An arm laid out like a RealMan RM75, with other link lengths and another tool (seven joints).
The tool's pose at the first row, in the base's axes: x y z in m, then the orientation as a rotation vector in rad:
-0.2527 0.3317 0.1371 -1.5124 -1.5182 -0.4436
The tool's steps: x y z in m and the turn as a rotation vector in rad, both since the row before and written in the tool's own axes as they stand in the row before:
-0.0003 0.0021 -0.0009 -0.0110 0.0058 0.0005
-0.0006 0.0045 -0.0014 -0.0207 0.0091 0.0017
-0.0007 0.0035 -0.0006 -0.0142 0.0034 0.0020
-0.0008 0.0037 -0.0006 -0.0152 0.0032 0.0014
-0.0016 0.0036 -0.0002 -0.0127 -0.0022 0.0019
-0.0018 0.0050 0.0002 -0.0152 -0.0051 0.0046
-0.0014 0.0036 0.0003 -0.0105 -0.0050 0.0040
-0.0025 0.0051 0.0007 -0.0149 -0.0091 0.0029
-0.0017 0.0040 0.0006 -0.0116 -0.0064 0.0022
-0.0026 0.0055 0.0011 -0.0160 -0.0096 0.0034
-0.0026 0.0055 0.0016 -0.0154 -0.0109 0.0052
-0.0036 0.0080 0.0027 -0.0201 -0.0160 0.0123
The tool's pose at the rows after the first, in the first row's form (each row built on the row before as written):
-0.2505 0.3312 0.1366 -1.5187 -1.5131 -0.4564
-0.2460 0.3305 0.1353 -1.5318 -1.5042 -0.4787
-0.2427 0.3302 0.1339 -1.5426 -1.4995 -0.4916
-0.2392 0.3298 0.1324 -1.5538 -1.4953 -0.5055
-0.2361 0.3292 0.1301 -1.5659 -1.4948 -0.5133
-0.2318 0.3289 0.1270 -1.5831 -1.4940 -0.5195
-0.2287 0.3287 0.1246 -1.5963 -1.4938 -0.5223
-0.2245 0.3283 0.1207 -1.6141 -1.4974 -0.5263
-0.2212 0.3281 0.1179 -1.6276 -1.4997 -0.5300
-0.2167 0.3278 0.1137 -1.6469 -1.5030 -0.5343
-0.2123 0.3278 0.1092 -1.6676 -1.5056 -0.5361
-0.2059 0.3280 0.1026 -1.6992 -1.5051 -0.5341

